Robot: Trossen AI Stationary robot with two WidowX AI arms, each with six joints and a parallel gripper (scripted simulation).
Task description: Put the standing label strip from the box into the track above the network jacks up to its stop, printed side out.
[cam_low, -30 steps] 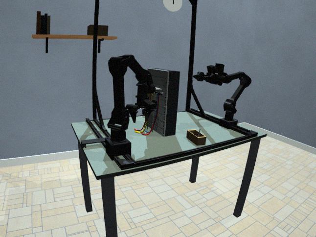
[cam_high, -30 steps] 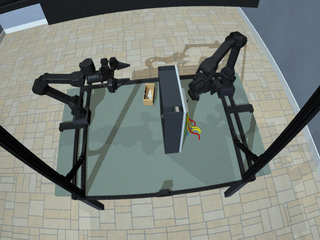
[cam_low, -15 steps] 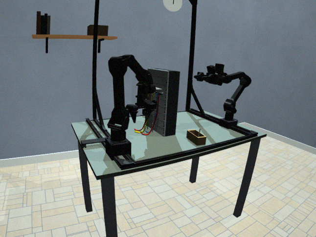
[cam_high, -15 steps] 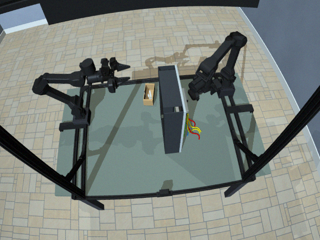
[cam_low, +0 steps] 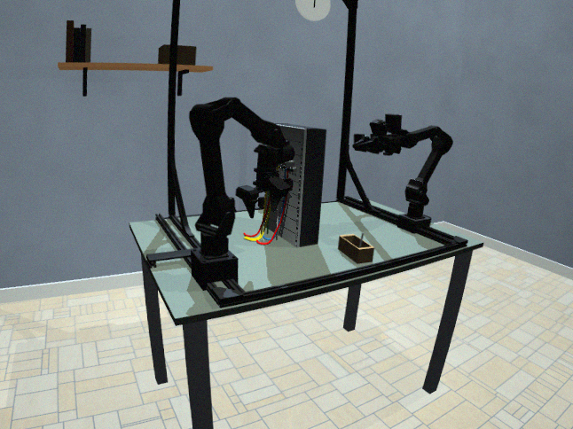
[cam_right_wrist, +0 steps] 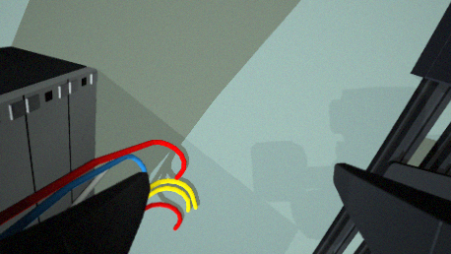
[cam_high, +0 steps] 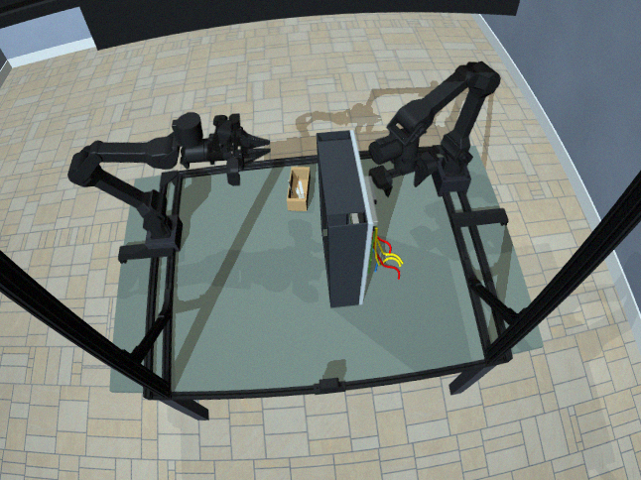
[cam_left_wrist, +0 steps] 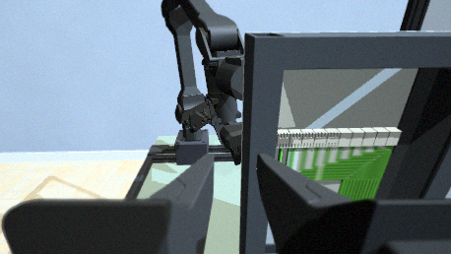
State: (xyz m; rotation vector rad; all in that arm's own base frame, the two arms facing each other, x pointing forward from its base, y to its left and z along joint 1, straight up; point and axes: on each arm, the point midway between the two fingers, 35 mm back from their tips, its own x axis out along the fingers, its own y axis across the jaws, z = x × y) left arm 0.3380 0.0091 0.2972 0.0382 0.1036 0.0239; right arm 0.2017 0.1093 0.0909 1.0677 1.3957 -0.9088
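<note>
Right now my left hand is 100 mm short of the blue-white label strip, 80 mm to the left of it and 310 mm above it. Also, from my left hand: box (100 mm ahead, 100 mm to the right, 340 mm below).
</note>
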